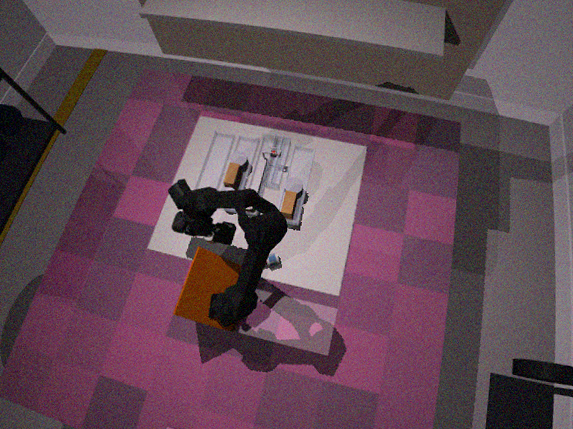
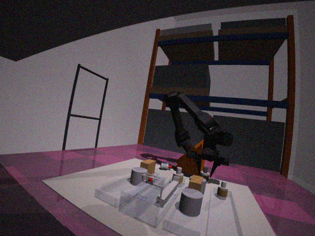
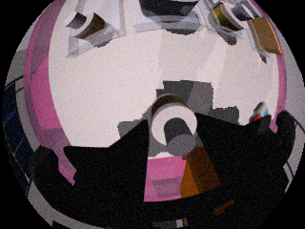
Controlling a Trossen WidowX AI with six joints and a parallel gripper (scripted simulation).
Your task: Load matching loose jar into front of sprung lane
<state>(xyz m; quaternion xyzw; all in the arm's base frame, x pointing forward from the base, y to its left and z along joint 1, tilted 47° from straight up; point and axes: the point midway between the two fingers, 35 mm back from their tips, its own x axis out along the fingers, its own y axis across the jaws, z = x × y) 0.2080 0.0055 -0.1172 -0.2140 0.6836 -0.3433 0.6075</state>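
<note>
Now: gripper tip 140 mm short of the small jar, 60 mm to the right of it and 10 mm below it.
</note>
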